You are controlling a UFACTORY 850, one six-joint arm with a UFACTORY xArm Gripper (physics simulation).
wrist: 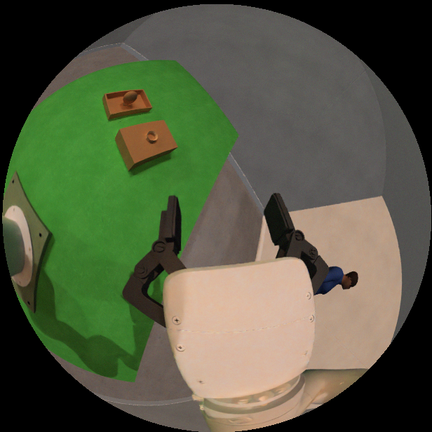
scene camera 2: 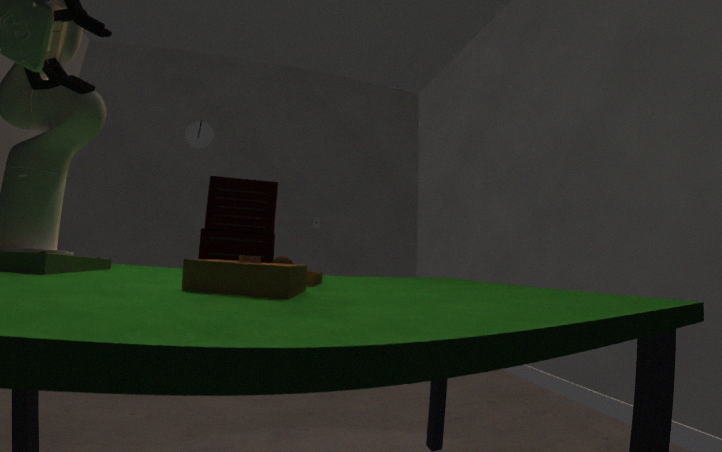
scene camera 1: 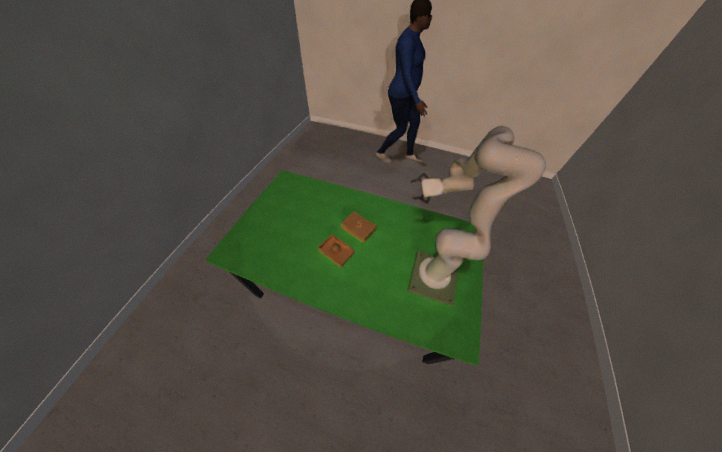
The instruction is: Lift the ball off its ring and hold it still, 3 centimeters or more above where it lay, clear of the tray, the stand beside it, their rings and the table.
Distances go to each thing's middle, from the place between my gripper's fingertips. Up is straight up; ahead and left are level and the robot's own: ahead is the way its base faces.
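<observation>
Orange stand [wrist: 142,142]: from my hand, 23 cm ahead, 17 cm to the left, 31 cm below. Shallow orange tray [wrist: 114,106]: far ahead of my hand, far to the left, far below. Going by middles, nearest to my hand of the things named here: the orange stand.
</observation>
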